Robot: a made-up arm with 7 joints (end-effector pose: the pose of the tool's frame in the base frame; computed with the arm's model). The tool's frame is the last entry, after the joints. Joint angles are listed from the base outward.
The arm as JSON. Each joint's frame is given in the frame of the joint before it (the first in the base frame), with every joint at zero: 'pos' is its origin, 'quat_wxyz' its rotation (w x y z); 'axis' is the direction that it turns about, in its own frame. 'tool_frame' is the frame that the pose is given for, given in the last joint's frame.
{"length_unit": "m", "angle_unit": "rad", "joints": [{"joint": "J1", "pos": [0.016, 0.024, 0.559], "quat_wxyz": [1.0, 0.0, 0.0, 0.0], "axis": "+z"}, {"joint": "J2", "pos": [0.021, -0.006, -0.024], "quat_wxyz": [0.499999, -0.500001, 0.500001, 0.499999], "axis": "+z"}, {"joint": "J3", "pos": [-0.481, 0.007, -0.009], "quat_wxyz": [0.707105, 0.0, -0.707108, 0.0], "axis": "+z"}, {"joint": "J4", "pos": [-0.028, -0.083, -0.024], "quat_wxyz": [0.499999, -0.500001, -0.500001, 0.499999], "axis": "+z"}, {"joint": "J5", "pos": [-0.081, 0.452, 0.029], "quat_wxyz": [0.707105, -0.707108, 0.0, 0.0], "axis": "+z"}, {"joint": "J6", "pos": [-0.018, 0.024, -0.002], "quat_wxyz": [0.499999, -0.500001, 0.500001, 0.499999], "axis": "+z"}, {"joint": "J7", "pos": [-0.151, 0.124, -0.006], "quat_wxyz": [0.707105, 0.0, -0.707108, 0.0], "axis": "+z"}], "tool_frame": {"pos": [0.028, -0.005, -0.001], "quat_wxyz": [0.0, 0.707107, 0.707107, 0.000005]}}
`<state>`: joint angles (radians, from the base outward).
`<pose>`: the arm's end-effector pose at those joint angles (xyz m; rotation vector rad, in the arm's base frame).
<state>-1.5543 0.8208 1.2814 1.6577 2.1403 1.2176 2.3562</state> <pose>0.6924 -0.5810 0.8252 -1.3474 -2.3140 0.4663</pose>
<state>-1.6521 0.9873 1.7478 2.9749 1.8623 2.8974 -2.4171</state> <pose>-0.0346 -0.6228 1.0391 0.6181 1.2006 -1.5326</pose>
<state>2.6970 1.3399 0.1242 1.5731 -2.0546 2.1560 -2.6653</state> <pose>-0.6050 0.4858 0.1331 1.9447 -0.9380 0.3876</pose>
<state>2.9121 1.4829 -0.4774 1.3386 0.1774 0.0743 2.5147</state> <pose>-0.4825 0.5780 -0.0172 0.3592 -0.3525 0.1210</pose>
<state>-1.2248 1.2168 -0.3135 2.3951 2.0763 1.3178 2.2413</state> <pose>0.2725 -1.0571 0.5126 -1.6873 -0.7970 1.3897</pose>
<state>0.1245 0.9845 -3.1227 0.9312 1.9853 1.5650 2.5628</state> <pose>-0.1338 -0.0866 1.1863 -1.9203 0.6709 0.7956</pose>
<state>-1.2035 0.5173 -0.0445 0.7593 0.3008 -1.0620 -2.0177</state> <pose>0.1138 -0.6618 0.5400 -1.2908 0.2246 0.3803</pose>
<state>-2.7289 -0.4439 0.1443 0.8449 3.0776 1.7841 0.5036</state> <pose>-0.4402 -0.1626 1.0614 -1.5499 2.6441 0.1922</pose>
